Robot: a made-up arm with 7 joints.
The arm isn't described. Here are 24 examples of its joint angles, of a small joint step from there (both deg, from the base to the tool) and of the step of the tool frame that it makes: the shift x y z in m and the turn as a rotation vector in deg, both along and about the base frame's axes.
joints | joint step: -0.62 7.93 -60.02 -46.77 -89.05 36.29 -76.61 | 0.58 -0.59 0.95 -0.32 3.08 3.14 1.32
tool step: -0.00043 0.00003 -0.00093 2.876 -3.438 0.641
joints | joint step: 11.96 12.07 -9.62 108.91 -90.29 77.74 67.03 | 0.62 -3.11 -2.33 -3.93 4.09 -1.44 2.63
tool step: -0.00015 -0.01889 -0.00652 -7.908 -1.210 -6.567
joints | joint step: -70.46 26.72 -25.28 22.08 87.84 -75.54 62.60 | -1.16 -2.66 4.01 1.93 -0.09 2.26 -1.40
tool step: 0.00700 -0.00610 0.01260 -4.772 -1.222 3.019
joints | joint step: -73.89 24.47 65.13 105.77 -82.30 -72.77 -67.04 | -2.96 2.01 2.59 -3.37 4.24 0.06 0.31
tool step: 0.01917 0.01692 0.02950 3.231 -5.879 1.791
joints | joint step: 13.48 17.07 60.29 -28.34 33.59 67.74 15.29 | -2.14 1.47 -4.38 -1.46 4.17 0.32 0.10
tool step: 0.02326 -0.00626 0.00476 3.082 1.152 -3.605
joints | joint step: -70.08 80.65 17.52 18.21 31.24 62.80 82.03 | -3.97 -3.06 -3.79 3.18 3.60 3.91 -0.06
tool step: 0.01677 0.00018 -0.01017 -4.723 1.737 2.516
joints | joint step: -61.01 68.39 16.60 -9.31 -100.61 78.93 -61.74 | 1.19 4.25 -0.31 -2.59 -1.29 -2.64 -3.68
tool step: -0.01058 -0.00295 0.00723 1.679 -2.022 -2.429
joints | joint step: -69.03 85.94 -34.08 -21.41 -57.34 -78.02 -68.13 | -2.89 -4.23 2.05 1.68 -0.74 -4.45 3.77
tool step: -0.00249 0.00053 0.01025 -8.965 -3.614 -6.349
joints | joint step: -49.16 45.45 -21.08 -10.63 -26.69 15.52 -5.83 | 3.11 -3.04 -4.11 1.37 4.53 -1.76 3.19
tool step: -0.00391 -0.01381 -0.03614 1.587 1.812 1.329
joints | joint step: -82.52 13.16 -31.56 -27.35 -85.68 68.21 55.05 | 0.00 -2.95 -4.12 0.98 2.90 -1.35 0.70
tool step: -0.00777 -0.01571 -0.01050 1.048 -0.454 -0.807
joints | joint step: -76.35 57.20 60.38 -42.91 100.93 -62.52 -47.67 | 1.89 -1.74 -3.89 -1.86 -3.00 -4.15 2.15
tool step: 0.01753 -0.01604 -0.00767 8.238 7.772 -2.520
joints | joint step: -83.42 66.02 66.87 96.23 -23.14 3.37 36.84 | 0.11 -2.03 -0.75 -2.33 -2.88 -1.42 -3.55
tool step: 0.00549 -0.00314 0.00041 1.698 -4.781 -0.220
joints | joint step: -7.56 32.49 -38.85 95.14 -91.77 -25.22 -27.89 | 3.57 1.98 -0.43 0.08 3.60 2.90 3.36
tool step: -0.02616 0.01116 0.01125 1.997 8.380 1.102
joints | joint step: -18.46 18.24 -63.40 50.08 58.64 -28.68 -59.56 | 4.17 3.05 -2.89 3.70 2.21 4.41 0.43
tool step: -0.03838 0.04146 -0.01352 10.222 2.364 -1.062
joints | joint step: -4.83 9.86 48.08 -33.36 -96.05 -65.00 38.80 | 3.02 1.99 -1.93 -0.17 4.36 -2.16 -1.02
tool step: -0.00460 -0.00197 0.00574 5.249 4.320 3.021
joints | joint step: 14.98 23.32 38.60 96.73 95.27 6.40 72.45 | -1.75 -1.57 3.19 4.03 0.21 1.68 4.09
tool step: -0.00039 -0.02310 -0.00692 0.491 -1.996 1.863
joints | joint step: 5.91 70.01 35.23 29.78 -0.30 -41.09 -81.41 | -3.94 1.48 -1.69 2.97 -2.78 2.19 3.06
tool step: 0.00754 0.00637 0.00834 -2.824 -5.540 3.402
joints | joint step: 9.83 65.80 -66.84 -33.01 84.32 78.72 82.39 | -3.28 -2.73 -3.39 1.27 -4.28 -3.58 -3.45
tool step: 0.00019 -0.01226 -0.01240 -3.454 8.309 0.123
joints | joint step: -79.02 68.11 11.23 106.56 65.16 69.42 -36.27 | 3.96 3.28 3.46 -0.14 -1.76 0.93 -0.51
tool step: -0.02723 0.00992 -0.00379 -1.326 -1.413 5.550
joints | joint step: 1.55 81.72 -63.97 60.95 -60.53 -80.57 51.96 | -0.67 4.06 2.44 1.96 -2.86 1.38 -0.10
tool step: 0.01363 0.01496 0.03582 6.059 -4.528 2.026
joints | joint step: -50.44 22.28 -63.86 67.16 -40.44 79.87 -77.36 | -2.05 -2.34 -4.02 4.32 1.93 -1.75 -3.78
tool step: 0.00818 -0.00150 0.00267 1.125 -0.336 -1.835
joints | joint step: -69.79 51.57 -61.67 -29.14 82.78 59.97 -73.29 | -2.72 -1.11 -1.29 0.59 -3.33 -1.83 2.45
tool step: 0.00261 -0.00921 0.00387 1.166 -0.140 -3.421
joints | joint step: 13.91 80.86 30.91 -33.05 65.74 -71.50 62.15 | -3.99 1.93 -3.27 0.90 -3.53 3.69 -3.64
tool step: 0.00904 -0.00698 0.00645 -0.482 -2.556 1.522
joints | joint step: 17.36 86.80 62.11 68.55 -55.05 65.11 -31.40 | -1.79 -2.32 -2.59 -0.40 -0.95 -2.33 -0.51
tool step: -0.00175 0.00116 -0.01628 -0.239 -1.107 -0.387
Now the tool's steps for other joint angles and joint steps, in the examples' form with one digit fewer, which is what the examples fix.
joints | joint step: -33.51 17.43 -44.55 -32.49 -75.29 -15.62 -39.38 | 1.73 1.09 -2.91 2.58 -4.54 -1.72 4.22
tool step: -0.0002 -0.0033 -0.0215 2.95 10.81 0.07
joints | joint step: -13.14 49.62 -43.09 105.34 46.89 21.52 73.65 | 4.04 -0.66 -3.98 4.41 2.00 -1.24 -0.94
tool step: -0.0289 0.0023 0.0160 1.59 10.54 0.93
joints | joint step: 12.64 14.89 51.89 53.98 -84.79 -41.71 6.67 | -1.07 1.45 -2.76 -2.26 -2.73 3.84 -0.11
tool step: 0.0231 0.0103 -0.0010 -1.60 -4.99 -4.16
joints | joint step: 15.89 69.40 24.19 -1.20 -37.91 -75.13 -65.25 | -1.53 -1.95 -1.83 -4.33 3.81 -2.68 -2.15
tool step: -0.0021 -0.0198 -0.0055 3.47 -2.22 -6.68
